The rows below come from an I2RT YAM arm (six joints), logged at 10 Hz.
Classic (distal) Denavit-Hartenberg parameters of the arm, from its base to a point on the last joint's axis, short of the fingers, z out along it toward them. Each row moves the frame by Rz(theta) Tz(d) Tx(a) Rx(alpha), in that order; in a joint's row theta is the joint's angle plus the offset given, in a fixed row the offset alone. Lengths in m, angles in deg.
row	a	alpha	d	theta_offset
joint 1	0.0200	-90.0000	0.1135	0.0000
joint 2	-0.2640	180.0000	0.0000	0.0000
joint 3	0.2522	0.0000	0.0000	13.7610
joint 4	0.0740	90.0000	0.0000	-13.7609
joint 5	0.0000	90.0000	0.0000	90.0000
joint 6	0.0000	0.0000	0.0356	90.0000
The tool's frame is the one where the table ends.
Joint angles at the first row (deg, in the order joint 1, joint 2, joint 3, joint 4, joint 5, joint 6):
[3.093, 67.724, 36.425, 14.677, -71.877, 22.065]
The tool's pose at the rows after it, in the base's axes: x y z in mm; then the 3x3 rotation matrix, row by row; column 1 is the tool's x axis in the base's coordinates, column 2 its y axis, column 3 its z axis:
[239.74, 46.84, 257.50], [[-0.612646, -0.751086, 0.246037], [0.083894, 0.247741, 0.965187], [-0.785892, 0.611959, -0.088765]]
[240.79, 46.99, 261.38], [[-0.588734, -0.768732, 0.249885], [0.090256, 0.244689, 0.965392], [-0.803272, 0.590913, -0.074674]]
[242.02, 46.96, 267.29], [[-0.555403, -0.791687, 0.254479], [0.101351, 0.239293, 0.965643], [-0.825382, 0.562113, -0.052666]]
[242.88, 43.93, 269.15], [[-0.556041, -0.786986, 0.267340], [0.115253, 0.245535, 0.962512], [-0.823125, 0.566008, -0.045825]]
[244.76, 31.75, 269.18], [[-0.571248, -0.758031, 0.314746], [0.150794, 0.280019, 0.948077], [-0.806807, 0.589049, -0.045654]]
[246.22, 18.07, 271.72], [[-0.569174, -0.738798, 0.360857], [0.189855, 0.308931, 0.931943], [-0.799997, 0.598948, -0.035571]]
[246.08, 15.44, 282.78], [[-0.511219, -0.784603, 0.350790], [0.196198, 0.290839, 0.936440], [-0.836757, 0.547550, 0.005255]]
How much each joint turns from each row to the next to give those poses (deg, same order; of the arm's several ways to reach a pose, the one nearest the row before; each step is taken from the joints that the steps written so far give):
[0.000, 0.000, 0.000, 0.021, -0.022, 0.021]
[0.023, -0.001, 0.000, 2.711, 0.023, 1.028]
[-0.024, 0.000, -0.022, 4.152, -0.023, 1.857]
[-0.720, 0.001, 0.000, 1.268, -0.021, 1.465]
[-2.863, -0.001, -0.001, 0.024, -0.021, 1.640]
[-3.213, 0.002, 0.001, 1.705, -0.481, 2.295]
[-0.677, 0.020, -0.110, 7.976, -1.421, 3.868]

